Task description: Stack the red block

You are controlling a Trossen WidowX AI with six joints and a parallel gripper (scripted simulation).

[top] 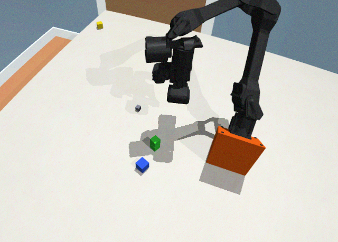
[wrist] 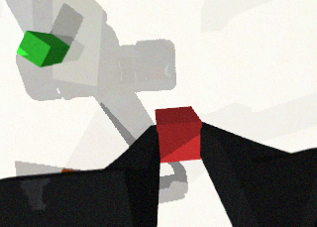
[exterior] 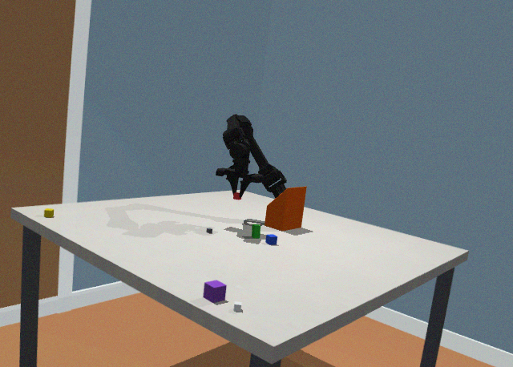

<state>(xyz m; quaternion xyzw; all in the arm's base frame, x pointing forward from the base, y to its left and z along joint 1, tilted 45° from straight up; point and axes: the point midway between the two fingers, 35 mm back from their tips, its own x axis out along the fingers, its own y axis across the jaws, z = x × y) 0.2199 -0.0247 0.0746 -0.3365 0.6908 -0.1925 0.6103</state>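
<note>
Now: the blue block 4 cm ahead of my gripper tip, 21 cm to the left of it and 11 cm below it. The rest, counted from my gripper tip: small grey block: 14 cm ahead, 12 cm below; yellow block: 54 cm ahead, 44 cm to the right, 11 cm below; red block: right at my gripper tip.
</note>
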